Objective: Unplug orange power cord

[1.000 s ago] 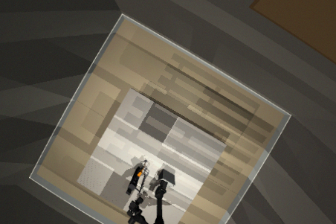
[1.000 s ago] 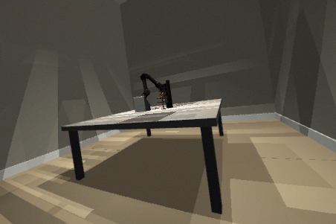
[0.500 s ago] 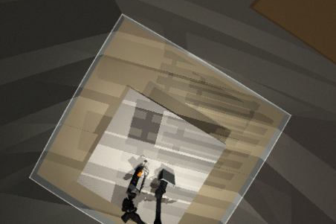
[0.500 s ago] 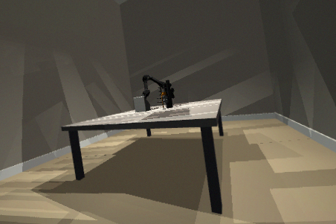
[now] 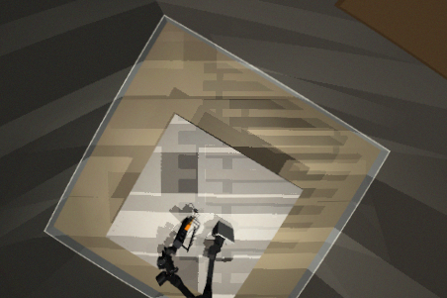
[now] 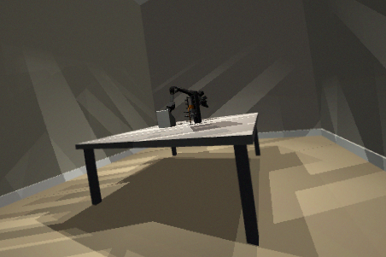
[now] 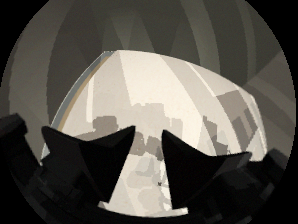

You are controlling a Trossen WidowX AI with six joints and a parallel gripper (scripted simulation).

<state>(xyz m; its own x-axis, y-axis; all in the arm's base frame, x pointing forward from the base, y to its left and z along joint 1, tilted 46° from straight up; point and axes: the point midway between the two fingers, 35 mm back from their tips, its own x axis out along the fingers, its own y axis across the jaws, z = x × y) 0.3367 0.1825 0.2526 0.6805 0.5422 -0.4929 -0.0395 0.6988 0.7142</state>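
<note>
My gripper tip is 27 cm to the left of the orange plug, 9 cm past it and 4 cm below it.
</note>
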